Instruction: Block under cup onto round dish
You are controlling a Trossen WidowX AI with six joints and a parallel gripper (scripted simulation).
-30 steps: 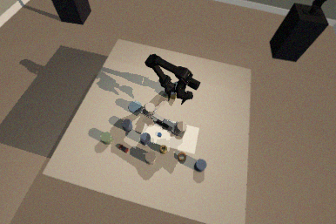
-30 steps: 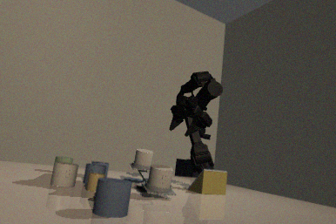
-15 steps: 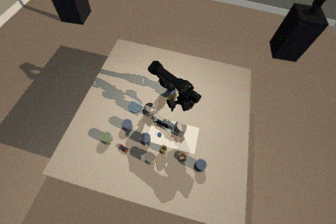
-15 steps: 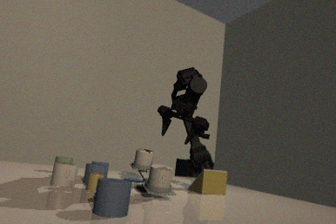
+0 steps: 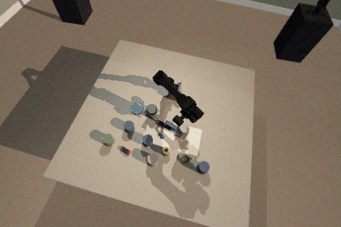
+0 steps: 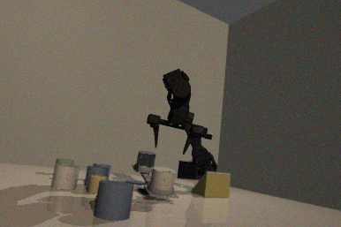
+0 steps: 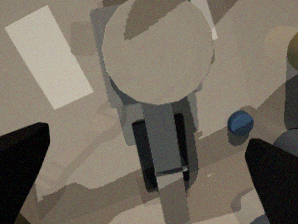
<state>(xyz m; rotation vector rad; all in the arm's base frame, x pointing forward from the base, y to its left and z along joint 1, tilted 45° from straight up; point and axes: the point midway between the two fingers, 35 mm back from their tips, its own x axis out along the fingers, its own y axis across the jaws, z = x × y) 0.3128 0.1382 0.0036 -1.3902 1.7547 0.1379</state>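
The pale blue-grey block lies 2 cm ahead of my gripper tip, 1 cm to the left of it and 11 cm below it. Round my gripper tip: balance (2 cm behind, 12 cm to the right, 12 cm below); blue block (8 cm ahead, 13 cm to the right, 14 cm below); balance beam (2 cm behind, 11 cm to the right, 11 cm below).
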